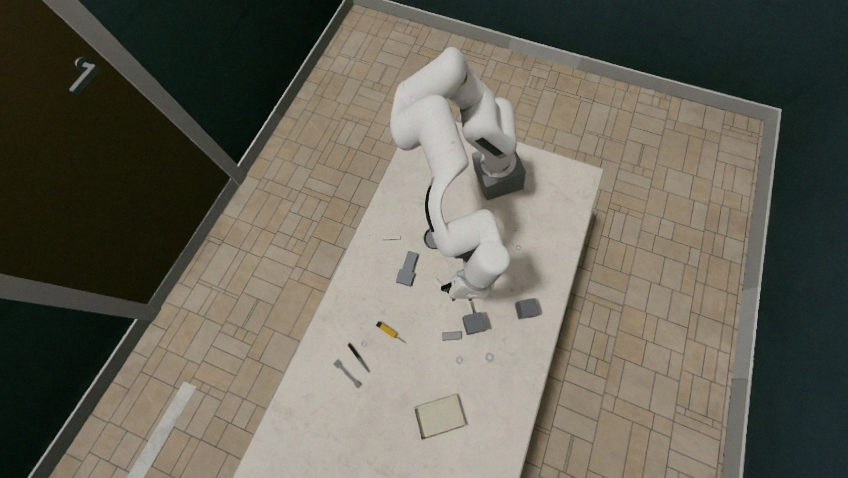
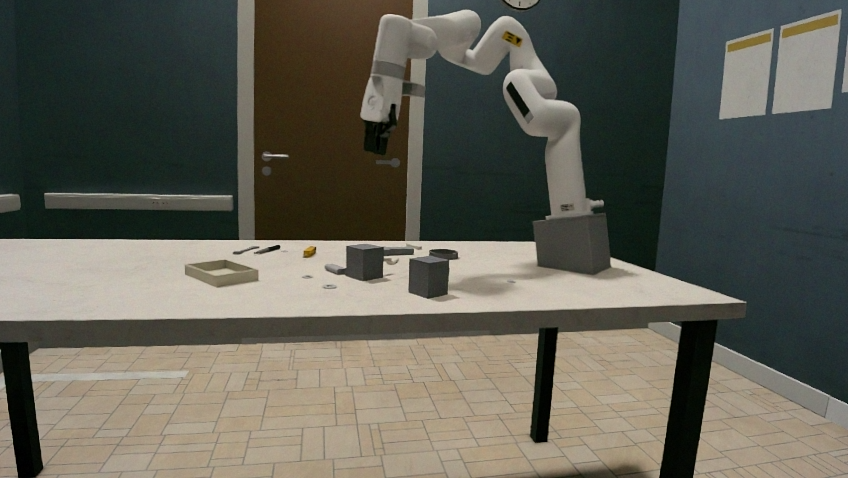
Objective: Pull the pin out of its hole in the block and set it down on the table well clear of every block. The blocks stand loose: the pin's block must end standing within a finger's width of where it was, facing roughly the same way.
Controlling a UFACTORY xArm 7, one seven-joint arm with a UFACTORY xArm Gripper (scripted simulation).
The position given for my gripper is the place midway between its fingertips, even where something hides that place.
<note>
I see my gripper [image 2: 373, 152] and a shallow tray [image 1: 444, 416].
The shallow tray is seen too in image 2 [image 2: 231, 272].
</note>
